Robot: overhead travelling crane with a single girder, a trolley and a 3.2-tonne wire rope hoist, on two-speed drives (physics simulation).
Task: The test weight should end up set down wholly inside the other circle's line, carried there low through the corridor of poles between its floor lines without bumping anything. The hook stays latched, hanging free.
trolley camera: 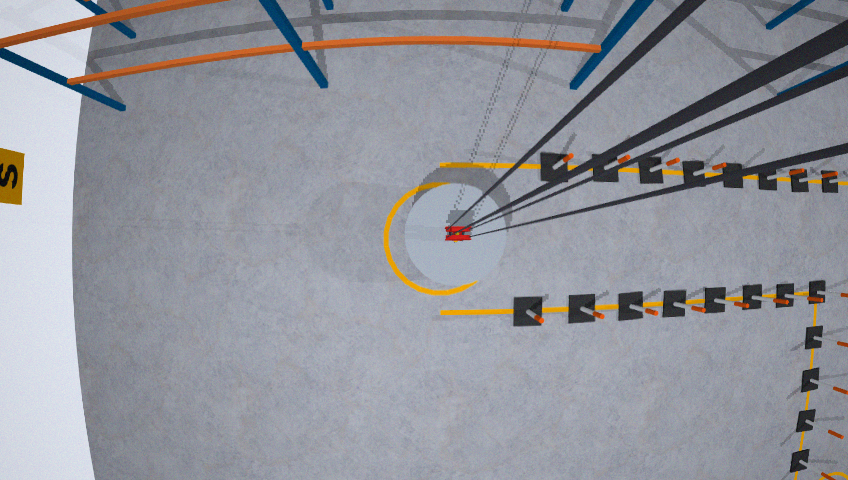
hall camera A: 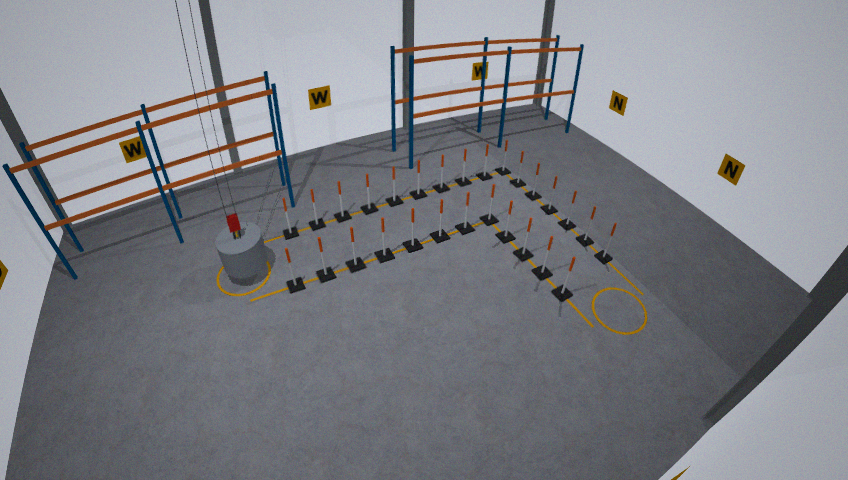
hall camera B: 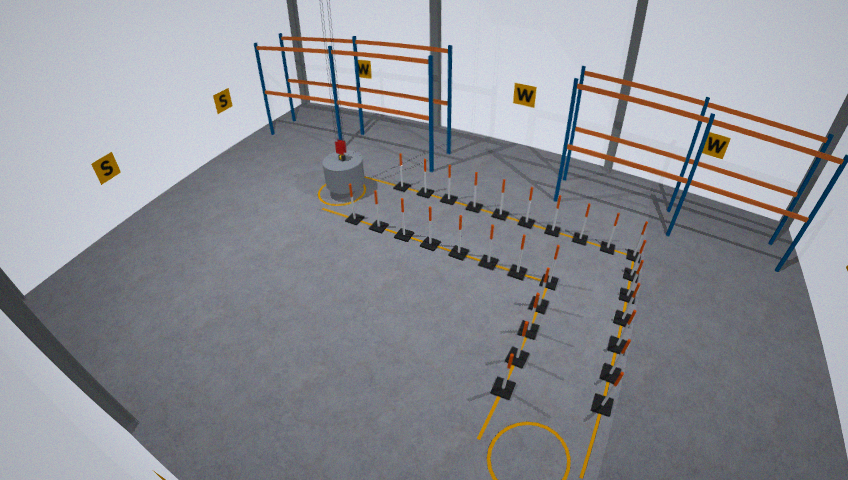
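Observation:
The test weight [hall camera A: 241, 260] [hall camera B: 343, 177] [trolley camera: 455, 264], a grey cylinder, hangs upright and low over the circle [hall camera A: 241, 295] [hall camera B: 338, 204] [trolley camera: 386, 237] at the corridor's south end. In the trolley view it covers the circle's right part and sits a little towards the corridor. Its shadow shows below it. My hook [hall camera A: 236, 234] [hall camera B: 341, 157] [trolley camera: 457, 234], under the red block, is shut on the weight's top; its latch is too small to see. The other circle [hall camera A: 646, 315] [hall camera B: 528, 423] lies at the corridor's far end.
Poles on black bases [hall camera A: 383, 255] [hall camera B: 430, 243] [trolley camera: 581, 308] stand along the yellow floor lines [hall camera A: 267, 296] [hall camera B: 333, 211] [trolley camera: 476, 312] of the L-shaped corridor. The nearest stand just beside the weight. A rack [hall camera A: 282, 145] [hall camera B: 430, 118] [trolley camera: 452, 40] stands behind it; another rack [hall camera A: 411, 142] [hall camera B: 684, 193] stands farther north.

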